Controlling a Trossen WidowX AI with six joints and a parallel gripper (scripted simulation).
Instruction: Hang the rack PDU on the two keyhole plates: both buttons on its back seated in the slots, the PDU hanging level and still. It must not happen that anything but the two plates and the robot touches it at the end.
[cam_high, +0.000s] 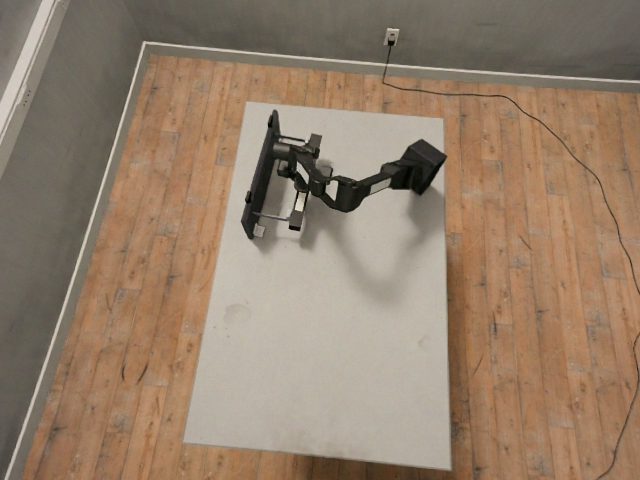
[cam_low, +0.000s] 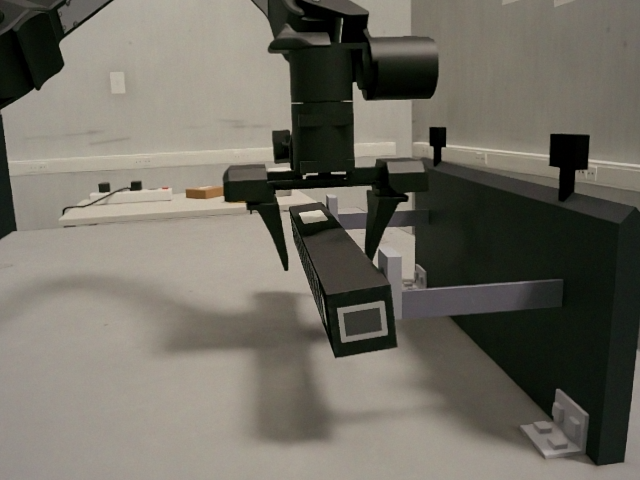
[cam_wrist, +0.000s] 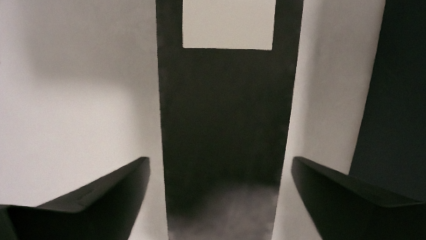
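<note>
Now: the rack PDU 2 cm to the right of my hand, 1 cm below it and 1 cm ahead of it. From my hand the other things lie so: backboard (16 cm ahead, 4 cm to the left, 4 cm below).
</note>
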